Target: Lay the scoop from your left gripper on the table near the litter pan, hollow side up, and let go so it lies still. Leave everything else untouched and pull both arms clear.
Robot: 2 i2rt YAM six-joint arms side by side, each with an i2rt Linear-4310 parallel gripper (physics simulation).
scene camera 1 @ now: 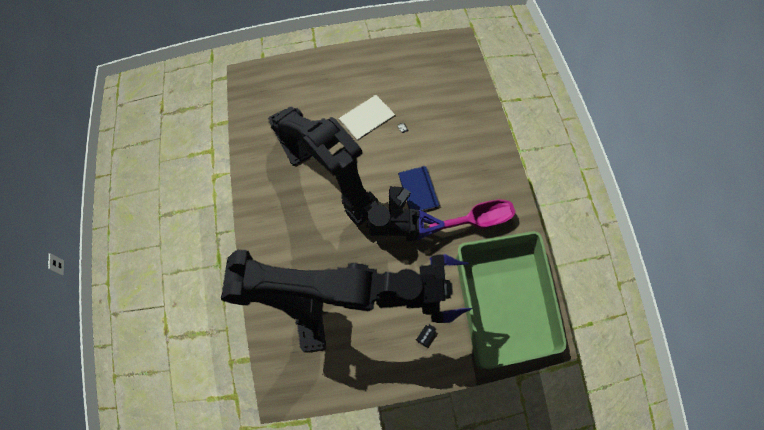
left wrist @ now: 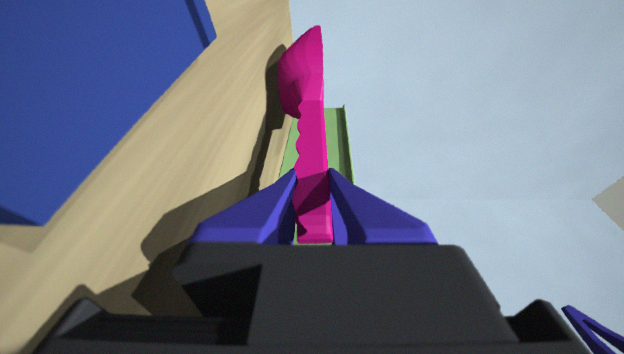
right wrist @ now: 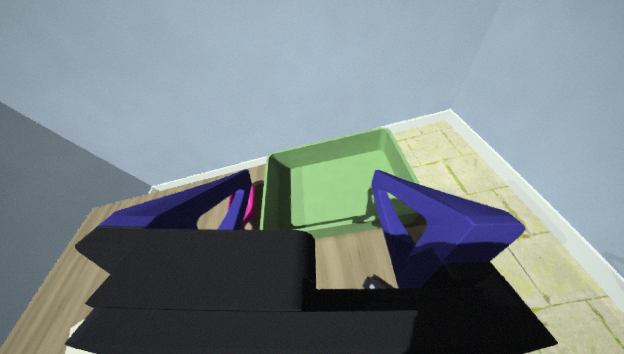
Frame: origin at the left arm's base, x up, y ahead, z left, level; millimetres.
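Where they show: left gripper, fingertip midpoint: [scene camera 1: 443, 225] [left wrist: 312, 176]; right gripper, fingertip midpoint: [scene camera 1: 469, 286] [right wrist: 311, 176]; left arm's base, origin of the base link: [scene camera 1: 289, 137]; right arm's base, origin of the base link: [scene camera 1: 309, 314].
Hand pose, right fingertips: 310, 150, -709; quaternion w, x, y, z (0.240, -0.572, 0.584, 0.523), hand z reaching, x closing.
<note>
Each offset is from my right fingertips to the centre of the thing, as dx, dy, dz. "spot": to the spot under its first point. Level surfaces: height alone.
The pink scoop {-277, +185, +191} [scene camera 1: 494, 213] [left wrist: 311, 125] [right wrist: 249, 205] is held by its handle, bowl pointing away from the left arm and hollow side up in scene camera 1. My left gripper [scene camera 1: 441, 224] [left wrist: 312, 176] is shut on the handle. The scoop's shadow lies close by on the wooden table {dx -310} [scene camera 1: 438, 80] [left wrist: 200, 130] [right wrist: 345, 255]; the scoop appears slightly above it. The green litter pan {-268, +147, -64} [scene camera 1: 513, 299] [left wrist: 337, 140] [right wrist: 330, 185] stands just below the scoop in scene camera 1. My right gripper [scene camera 1: 469, 286] [right wrist: 311, 176] is open and empty, its fingertips at the pan's left rim in scene camera 1.
A flat blue object {-304, +107, +353} [scene camera 1: 419, 186] [left wrist: 100, 100] lies close above the left gripper in scene camera 1. A small black block {-302, -90, -24} [scene camera 1: 426, 336] [right wrist: 377, 283] lies near the right gripper. A cream flat rectangle {spot: -305, +98, +650} [scene camera 1: 367, 116] and a tiny pale item {-309, +174, +560} [scene camera 1: 402, 127] lie farther up.
</note>
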